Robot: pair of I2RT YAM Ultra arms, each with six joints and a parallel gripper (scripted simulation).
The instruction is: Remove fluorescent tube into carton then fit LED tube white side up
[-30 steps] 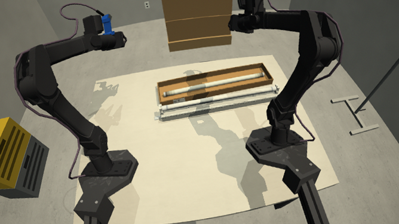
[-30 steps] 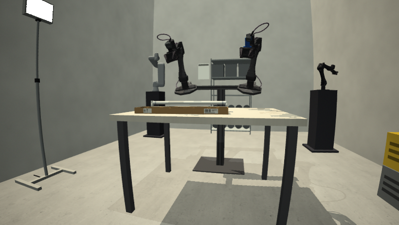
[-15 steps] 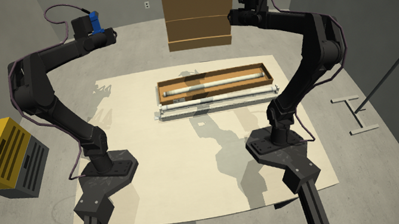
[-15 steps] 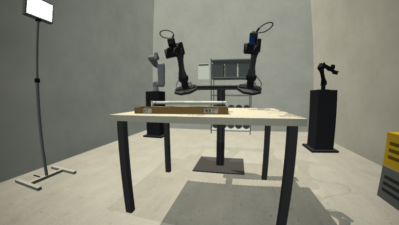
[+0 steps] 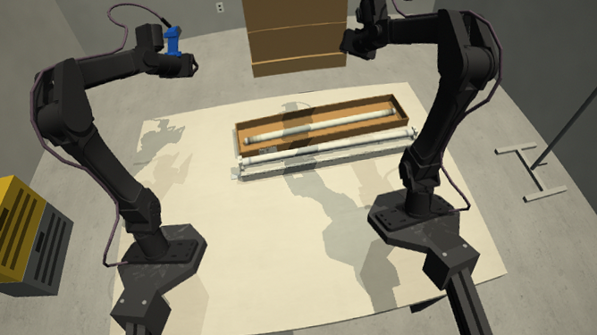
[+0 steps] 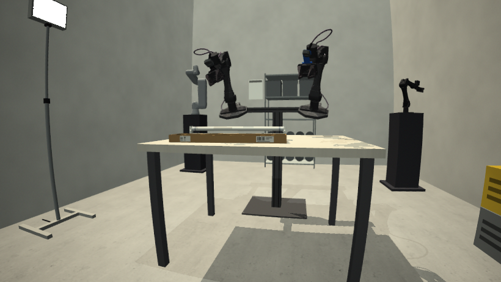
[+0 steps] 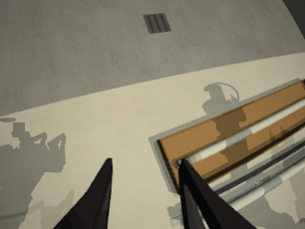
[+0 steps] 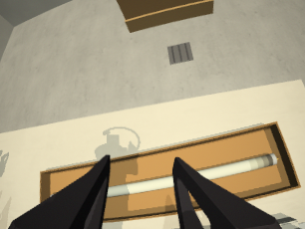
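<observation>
Right now the white light fixture is 27 cm below my right hand, 16 cm behind it and 8 cm to the left of it. Round my right hand: old fluorescent tube (31 cm below, 8 cm to the left, 1 cm behind); LED tube (26 cm below, 16 cm behind, 8 cm to the left); brown carton (31 cm below, 8 cm to the left, 1 cm behind).
</observation>
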